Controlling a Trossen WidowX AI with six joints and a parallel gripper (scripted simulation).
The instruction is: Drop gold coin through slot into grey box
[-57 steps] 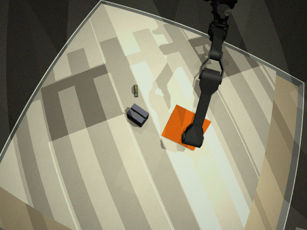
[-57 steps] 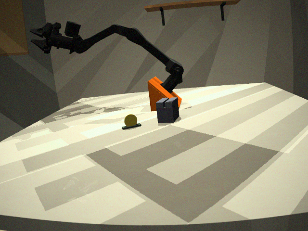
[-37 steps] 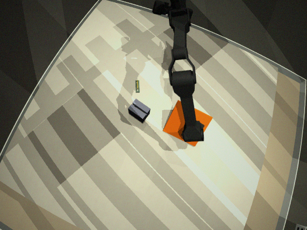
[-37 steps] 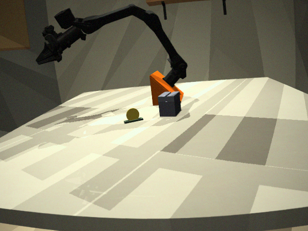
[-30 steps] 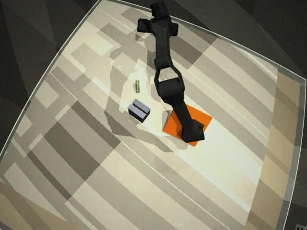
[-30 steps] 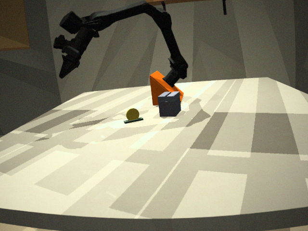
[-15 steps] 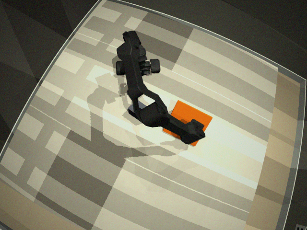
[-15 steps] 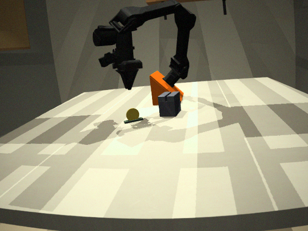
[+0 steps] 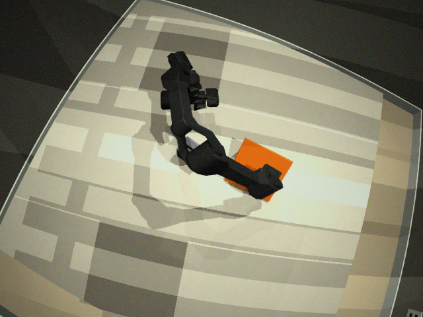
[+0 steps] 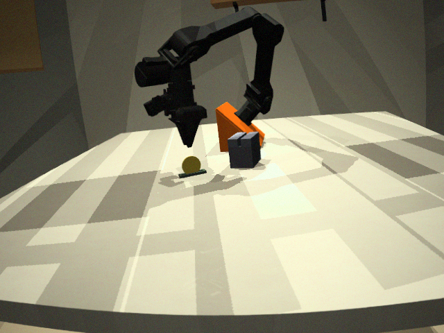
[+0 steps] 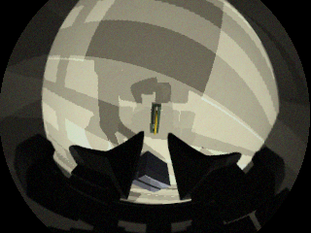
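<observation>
Now: the coin 5 cm below my gripper tip.
</observation>
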